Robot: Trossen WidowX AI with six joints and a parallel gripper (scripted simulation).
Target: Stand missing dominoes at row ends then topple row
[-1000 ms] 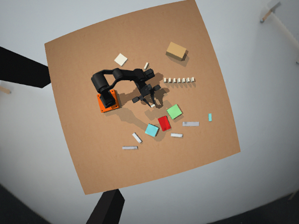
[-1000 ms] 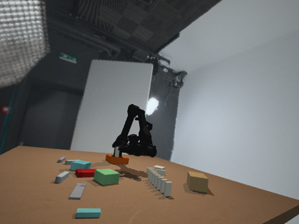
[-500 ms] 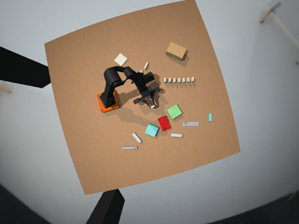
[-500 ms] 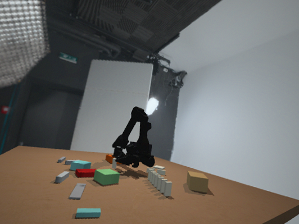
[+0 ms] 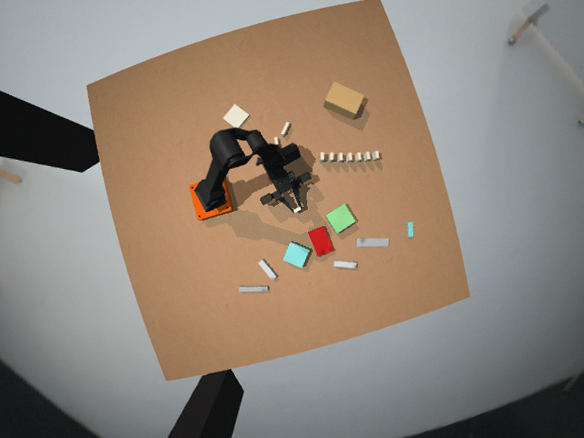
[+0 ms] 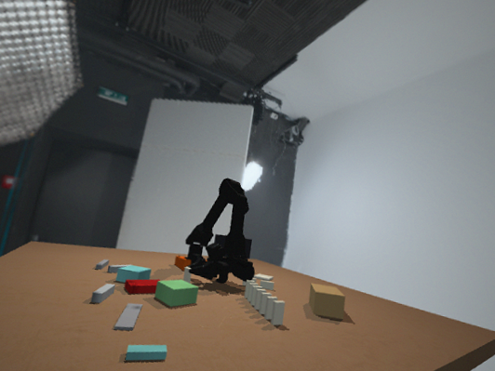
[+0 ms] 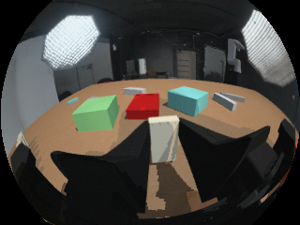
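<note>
My gripper tip is now 30 mm short of the red block, 140 mm to the left of it and 40 mm above it. From my gripper tip the other things lie so: green block: 120 mm ahead, 90 mm to the right, 30 mm below; cream tile: 60 mm behind, 420 mm to the left, 40 mm below; cyan block: 70 mm behind, 140 mm to the right, 30 mm below.
</note>
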